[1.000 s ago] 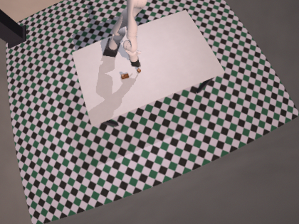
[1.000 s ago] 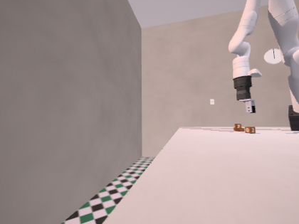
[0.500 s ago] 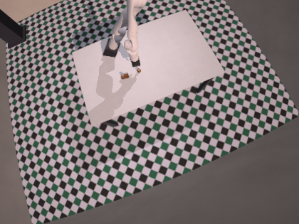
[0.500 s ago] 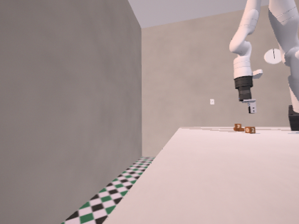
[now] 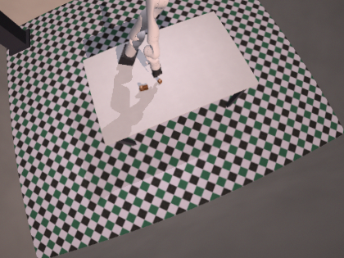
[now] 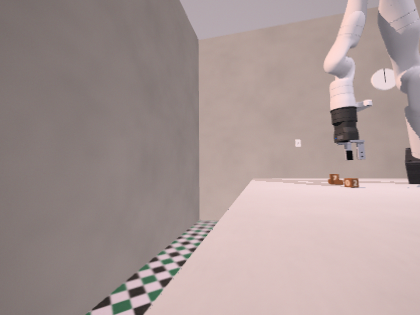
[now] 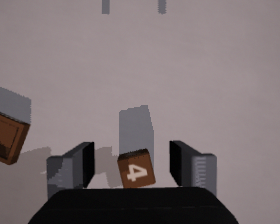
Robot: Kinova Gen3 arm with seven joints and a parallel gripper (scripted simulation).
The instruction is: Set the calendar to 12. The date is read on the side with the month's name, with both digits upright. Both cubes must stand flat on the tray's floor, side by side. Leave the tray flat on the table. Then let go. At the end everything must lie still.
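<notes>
The brown cube lies 100 mm below my hand, 20 mm ahead of it and 10 mm to the left of it. The rest, counted from my hand: brown wooden tray (140 mm to the right, 100 mm below, 30 mm ahead).
</notes>
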